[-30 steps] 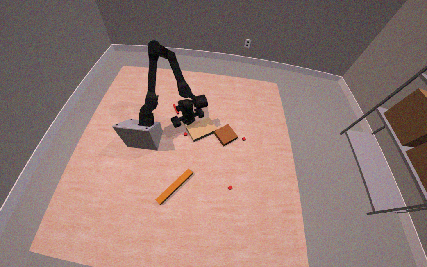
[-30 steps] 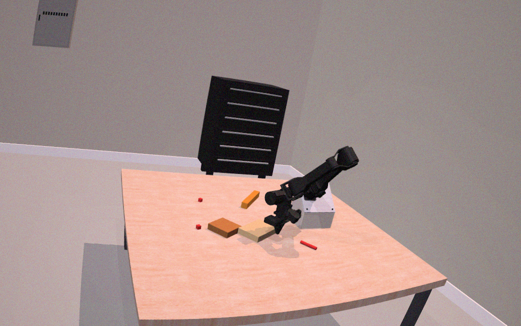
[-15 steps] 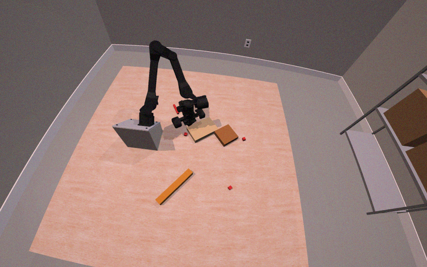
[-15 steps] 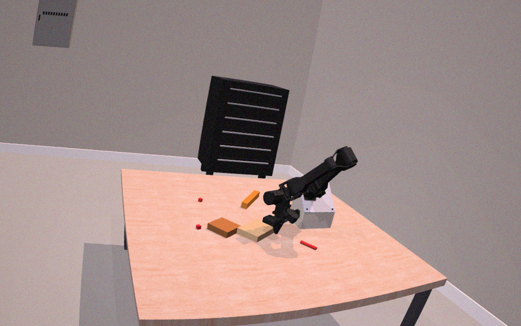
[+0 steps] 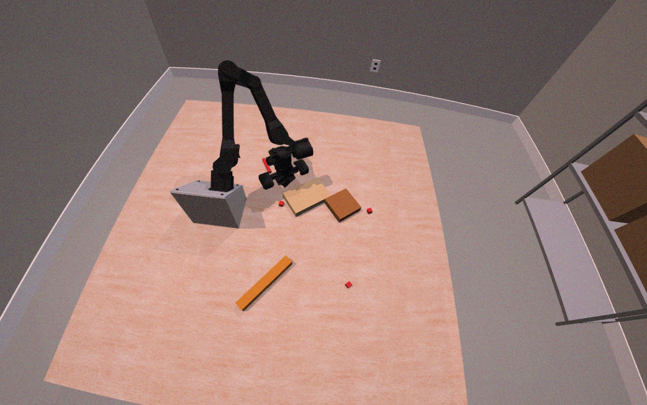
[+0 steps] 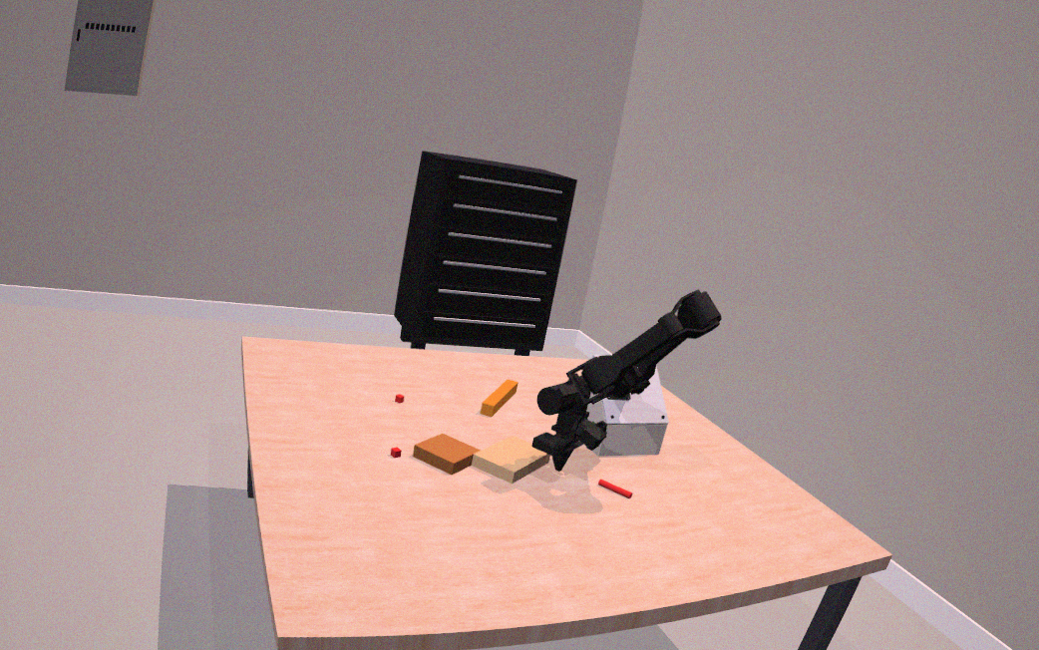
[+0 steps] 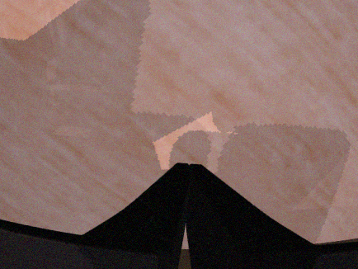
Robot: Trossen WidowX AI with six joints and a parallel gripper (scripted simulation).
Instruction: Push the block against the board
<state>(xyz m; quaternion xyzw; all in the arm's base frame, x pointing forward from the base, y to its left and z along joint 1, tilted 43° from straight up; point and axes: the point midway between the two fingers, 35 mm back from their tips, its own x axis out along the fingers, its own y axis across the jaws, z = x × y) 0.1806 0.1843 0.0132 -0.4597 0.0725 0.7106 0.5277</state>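
The light tan board lies 10 cm ahead of my gripper tip, 4 cm to the right of it and 1 cm above it. Also, from my gripper tip: long orange bar: 39 cm to the right, 1 cm above; red stick: 10 cm behind, 9 cm to the left; brown square block: 24 cm ahead, 6 cm to the right, 1 cm above.
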